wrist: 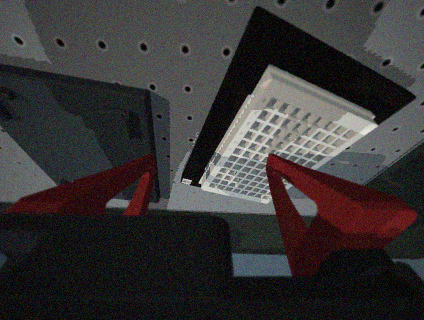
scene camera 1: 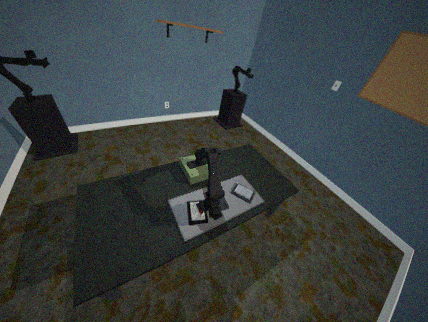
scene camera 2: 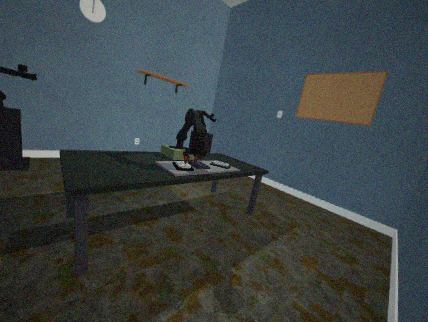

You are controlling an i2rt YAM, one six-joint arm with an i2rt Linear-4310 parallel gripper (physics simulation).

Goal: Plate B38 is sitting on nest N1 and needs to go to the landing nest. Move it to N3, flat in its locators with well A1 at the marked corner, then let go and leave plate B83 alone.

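Note:
A white multi-well plate [scene camera 1: 195, 210] [scene camera 2: 182, 165] [wrist: 292, 127] lies in a black nest [wrist: 310, 50] at the left of the board. A second pale plate [scene camera 1: 244, 191] [scene camera 2: 220, 164] lies in a nest at the board's right. Between them is a dark grey nest [scene camera 2: 202, 165] [wrist: 65, 110] without a plate. Labels and the marked corner are too small or dark to read. My gripper [scene camera 2: 191, 160] [wrist: 211, 160] is open and empty, low over the board. In the wrist view its right fingertip overlaps the white plate, and its left one appears by the dark grey nest's edge.
The grey perforated board [scene camera 1: 182, 231] [scene camera 2: 176, 173] [wrist: 200, 30] lies on the dark table [scene camera 1: 110, 240] [scene camera 2: 110, 175]. A green open box [scene camera 1: 198, 177] [scene camera 2: 172, 152] stands behind the board, close to the arm. Two dark pedestals [scene camera 1: 45, 125] [scene camera 1: 232, 107] with arms stand beyond the table.

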